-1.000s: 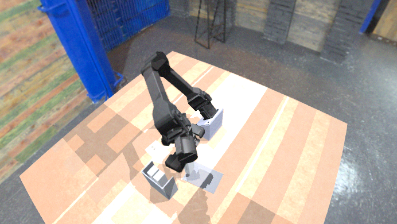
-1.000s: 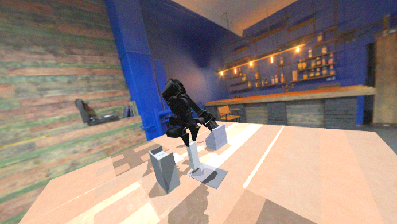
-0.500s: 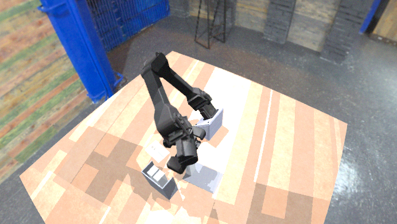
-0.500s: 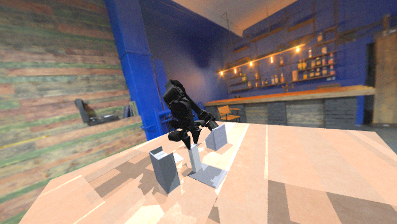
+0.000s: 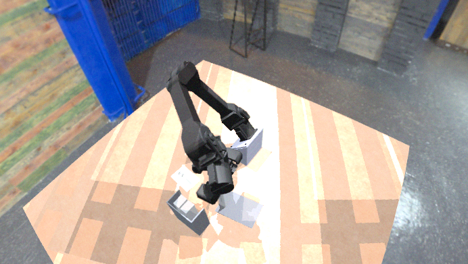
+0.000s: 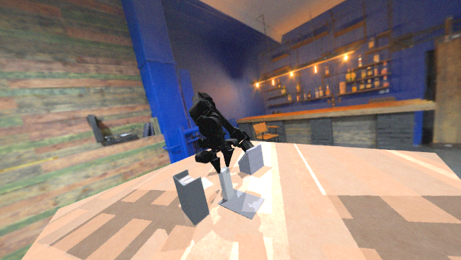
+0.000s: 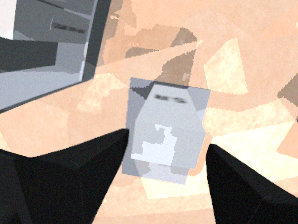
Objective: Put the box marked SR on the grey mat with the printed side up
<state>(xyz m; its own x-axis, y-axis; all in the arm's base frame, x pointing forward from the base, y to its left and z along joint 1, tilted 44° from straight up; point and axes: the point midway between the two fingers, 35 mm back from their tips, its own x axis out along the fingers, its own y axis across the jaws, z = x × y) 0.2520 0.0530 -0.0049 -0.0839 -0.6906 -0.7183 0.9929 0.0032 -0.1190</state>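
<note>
The SR box lies 6 cm below my gripper tip and 1 cm to the right of it. From my gripper tip the other things lie so: grey mat 12 cm below, 6 cm to the left; then flat white item 19 cm to the right, 12 cm below.
</note>
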